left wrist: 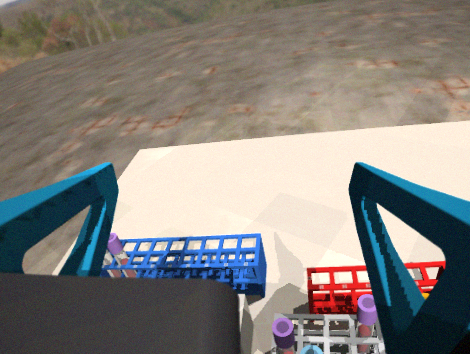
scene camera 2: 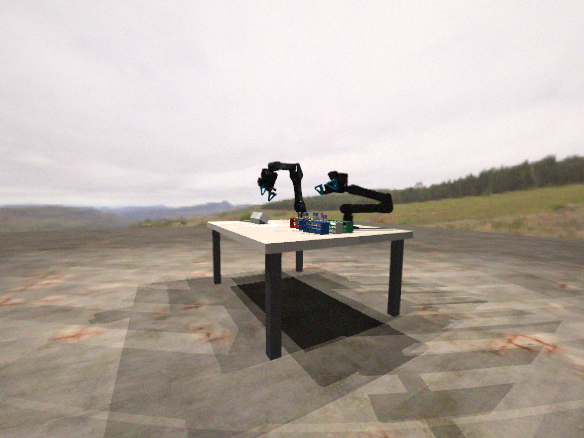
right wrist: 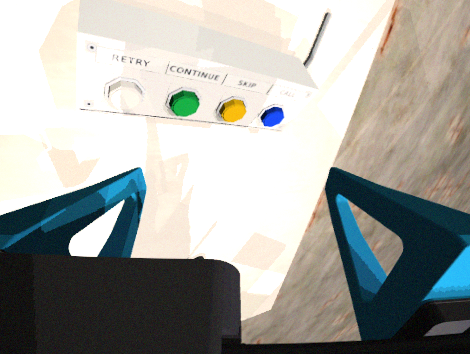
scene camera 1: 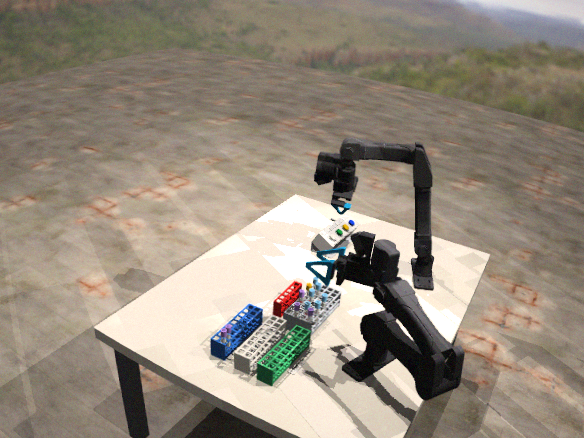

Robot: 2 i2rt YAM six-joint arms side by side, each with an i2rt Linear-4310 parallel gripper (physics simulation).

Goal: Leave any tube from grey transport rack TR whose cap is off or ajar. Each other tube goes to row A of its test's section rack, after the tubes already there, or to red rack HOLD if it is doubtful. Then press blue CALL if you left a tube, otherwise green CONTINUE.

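Frame: origin at the left arm's base, x ahead, y left, z up, level; millimetres.
Seen in the pictures: left gripper, fingertip midpoint: [left wrist: 233, 175] [scene camera 2: 320, 186] [scene camera 1: 311, 259]; right gripper, fingertip midpoint: [scene camera 2: 265, 198] [right wrist: 235, 177] [scene camera 1: 343, 203]; left arm's base, link origin: [scene camera 1: 374, 360]; right arm's base, link origin: [scene camera 1: 421, 274].
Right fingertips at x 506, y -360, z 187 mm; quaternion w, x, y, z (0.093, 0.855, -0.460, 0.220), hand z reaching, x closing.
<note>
Offsets run from my right fingertips to a thing's middle. "*": to the spot under its first point.
Grey rack TR {* dx -287, dy +452, dz -148 mm} [scene camera 1: 298, 323] holds several upright tubes with purple {dx -307, dy +431, dz -136 mm} [scene camera 1: 310, 311] {* dx -267, dy +444, dz -93 mm} [left wrist: 283, 327], light blue {dx -280, dy +349, dz -136 mm} [scene camera 1: 324, 297] and amber [scene camera 1: 309, 286] caps. How well the caps sit is too small to tell. Red HOLD rack {dx -168, dy +391, dz -159 mm} [scene camera 1: 277, 307] [left wrist: 311, 295] stands beside it. The blue rack [scene camera 1: 218, 348] [left wrist: 263, 280] has two purple-capped tubes {dx -240, dy +663, dz -136 mm} [scene camera 1: 228, 328] at its near end. My left gripper [scene camera 1: 314, 259] [scene camera 2: 325, 187] [left wrist: 233, 175] is open and empty, above TR. My right gripper [scene camera 2: 267, 193] [right wrist: 235, 177] is open and empty, above the table by the green CONTINUE {dx +8, dy -9, dz -118 mm} [right wrist: 184, 102] and blue CALL {dx +37, dy -105, dz -118 mm} [right wrist: 273, 116] buttons.
The white rack {* dx -330, dy +676, dz -147 mm} [scene camera 1: 244, 361] stands between the blue rack and the green rack {* dx -395, dy +655, dz -158 mm} [scene camera 1: 266, 375]. The button box {dx +40, dy -26, dz -145 mm} [right wrist: 200, 30] also carries white RETRY {dx -6, dy +39, dz -118 mm} [right wrist: 125, 93] and yellow SKIP {dx +23, dy -57, dz -118 mm} [right wrist: 233, 110] buttons. A table edge runs at the right of the right wrist view.
</note>
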